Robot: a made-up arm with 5 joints. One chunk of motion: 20 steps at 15 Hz.
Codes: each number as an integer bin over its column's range. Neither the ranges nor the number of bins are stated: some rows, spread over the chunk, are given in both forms.
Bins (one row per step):
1: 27 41 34 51 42 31
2: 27 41 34 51 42 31
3: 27 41 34 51 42 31
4: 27 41 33 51 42 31
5: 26 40 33 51 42 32
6: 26 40 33 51 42 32
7: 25 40 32 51 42 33
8: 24 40 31 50 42 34
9: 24 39 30 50 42 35
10: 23 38 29 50 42 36
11: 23 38 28 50 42 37
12: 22 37 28 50 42 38
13: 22 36 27 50 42 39
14: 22 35 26 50 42 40
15: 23 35 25 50 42 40
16: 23 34 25 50 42 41
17: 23 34 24 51 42 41
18: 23 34 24 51 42 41
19: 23 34 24 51 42 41
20: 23 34 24 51 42 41
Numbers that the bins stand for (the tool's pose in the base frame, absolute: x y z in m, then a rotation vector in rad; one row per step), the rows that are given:
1: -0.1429 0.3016 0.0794 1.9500 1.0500 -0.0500
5: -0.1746 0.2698 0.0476 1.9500 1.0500 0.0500
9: -0.2381 0.2381 -0.0476 1.8500 1.0500 0.3500
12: -0.3016 0.1746 -0.1111 1.8500 1.0500 0.6500
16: -0.2698 0.0794 -0.2063 1.8500 1.0500 0.9500
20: -0.2698 0.0794 -0.2381 1.9500 1.0500 0.9500
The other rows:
2: -0.1429 0.3016 0.0794 1.9500 1.0500 -0.0500
3: -0.1429 0.3016 0.0794 1.9500 1.0500 -0.0500
4: -0.1429 0.3016 0.0476 1.9500 1.0500 -0.0500
6: -0.1746 0.2698 0.0476 1.9500 1.0500 0.0500
7: -0.2063 0.2698 0.0159 1.9500 1.0500 0.1500
8: -0.2381 0.2698 -0.0159 1.8500 1.0500 0.2500
10: -0.2698 0.2063 -0.0794 1.8500 1.0500 0.4500
11: -0.2698 0.2063 -0.1111 1.8500 1.0500 0.5500
13: -0.3016 0.1429 -0.1429 1.8500 1.0500 0.7500
14: -0.3016 0.1111 -0.1746 1.8500 1.0500 0.8500
15: -0.2698 0.1111 -0.2063 1.8500 1.0500 0.8500
17: -0.2698 0.0794 -0.2381 1.9500 1.0500 0.9500
18: -0.2698 0.0794 -0.2381 1.9500 1.0500 0.9500
19: -0.2698 0.0794 -0.2381 1.9500 1.0500 0.9500

